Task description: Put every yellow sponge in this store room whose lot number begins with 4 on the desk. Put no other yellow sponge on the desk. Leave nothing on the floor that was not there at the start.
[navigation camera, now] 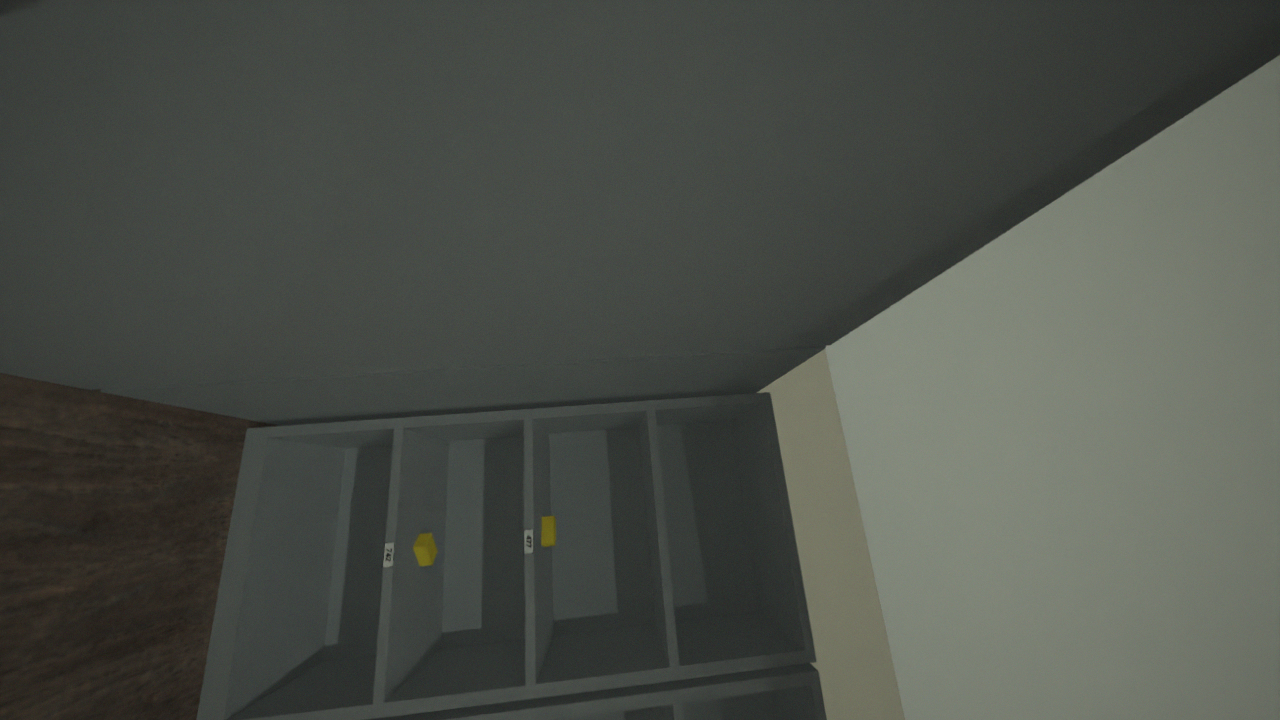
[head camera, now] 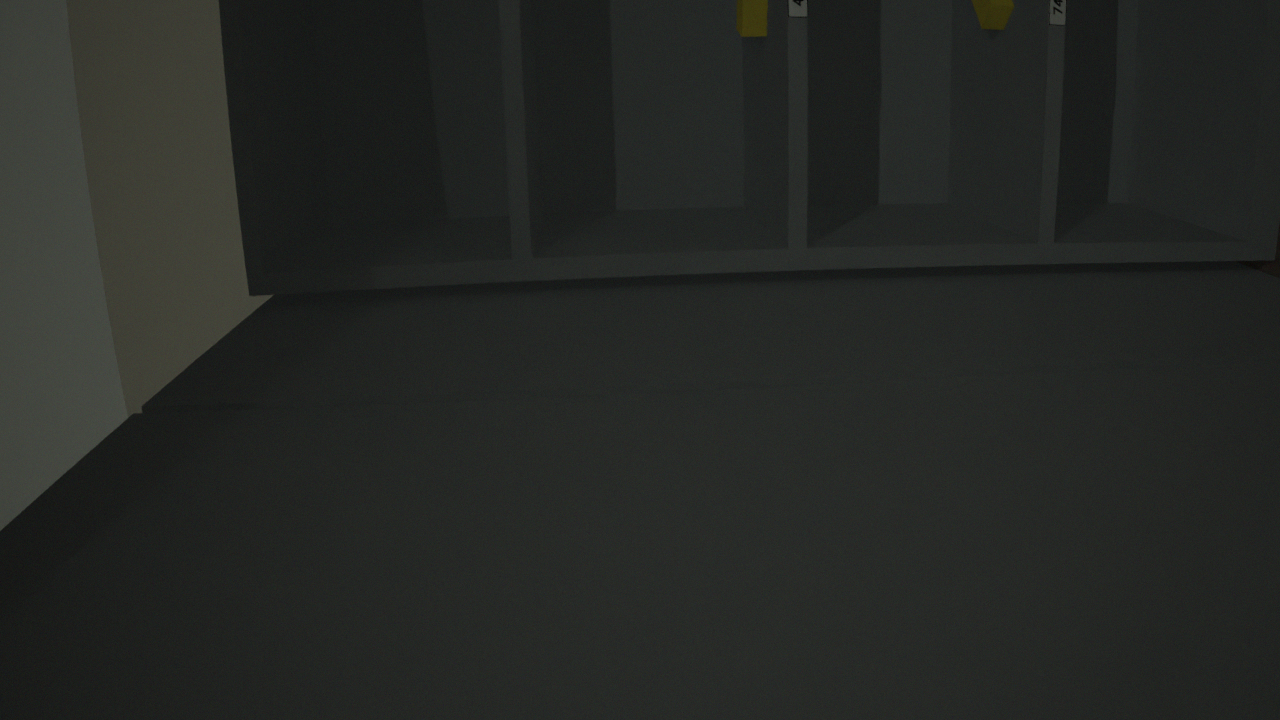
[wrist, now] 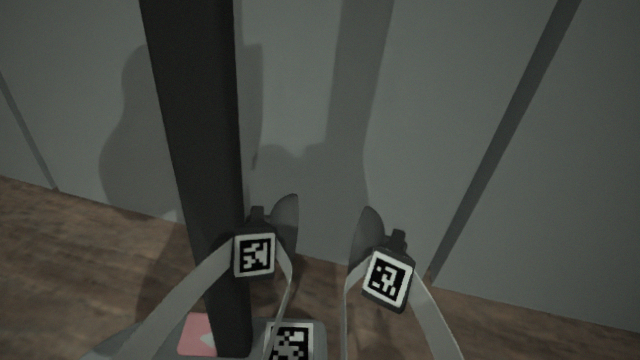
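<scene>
Two yellow sponges sit in a dark grey shelf unit. In the head view they are cut off at the top edge: a blocky sponge and a hexagonal sponge, each beside a small white label on a divider. The lot numbers are too small to read. The navigation view shows the blocky sponge and the hexagonal sponge in neighbouring compartments. My gripper is open and empty in the wrist view, above a wooden floor and far from the shelf.
A pale wall meets the shelf's left end. In the wrist view my black mast stands just left of the gripper, with grey wall panels close behind.
</scene>
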